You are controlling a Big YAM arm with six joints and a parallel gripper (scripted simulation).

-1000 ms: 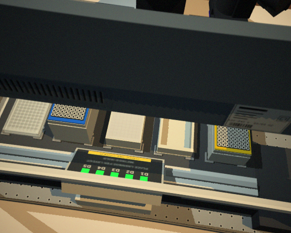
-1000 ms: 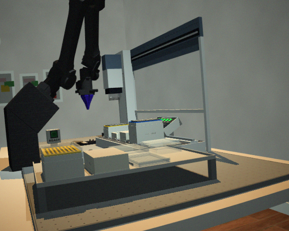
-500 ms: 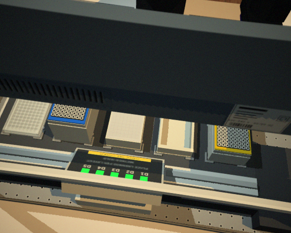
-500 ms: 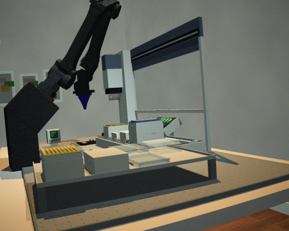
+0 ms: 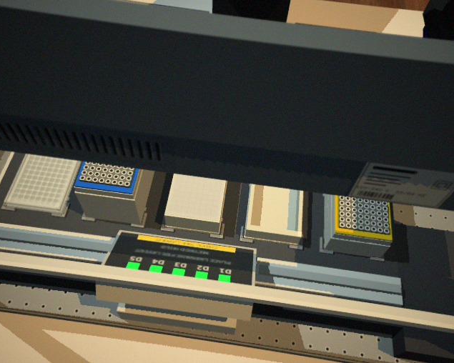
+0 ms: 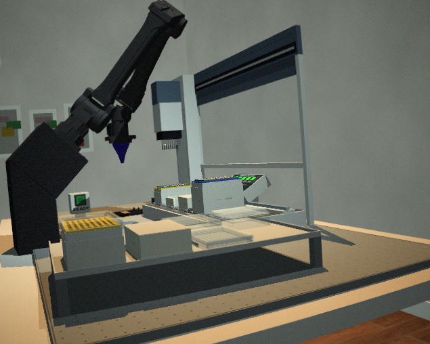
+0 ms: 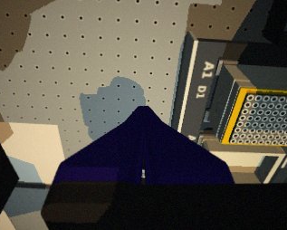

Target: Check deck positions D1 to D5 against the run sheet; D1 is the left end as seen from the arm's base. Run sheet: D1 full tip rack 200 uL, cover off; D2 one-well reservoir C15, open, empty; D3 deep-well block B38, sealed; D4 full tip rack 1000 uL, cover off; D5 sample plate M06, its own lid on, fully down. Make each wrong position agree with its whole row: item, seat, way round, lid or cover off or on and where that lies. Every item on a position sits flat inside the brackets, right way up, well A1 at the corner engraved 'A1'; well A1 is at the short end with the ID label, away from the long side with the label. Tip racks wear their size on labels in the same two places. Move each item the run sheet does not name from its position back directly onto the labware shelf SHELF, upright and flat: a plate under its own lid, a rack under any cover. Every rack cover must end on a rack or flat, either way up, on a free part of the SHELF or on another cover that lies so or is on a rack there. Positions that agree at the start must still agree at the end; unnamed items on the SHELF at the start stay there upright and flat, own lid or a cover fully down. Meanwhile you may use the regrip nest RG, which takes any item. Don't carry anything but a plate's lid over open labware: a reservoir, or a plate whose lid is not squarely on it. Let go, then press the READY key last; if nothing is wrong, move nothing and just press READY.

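Now: the ready key 140 mm behind my hand, 130 mm below it and 100 mm to the left of it. Round my hand: pipetting head: 270 mm ahead, 170 mm above, 100 mm to the left; regrip nest: 290 mm to the right, 210 mm below, 50 mm behind; one-well reservoir: 220 mm to the right, 160 mm below, 130 mm ahead.
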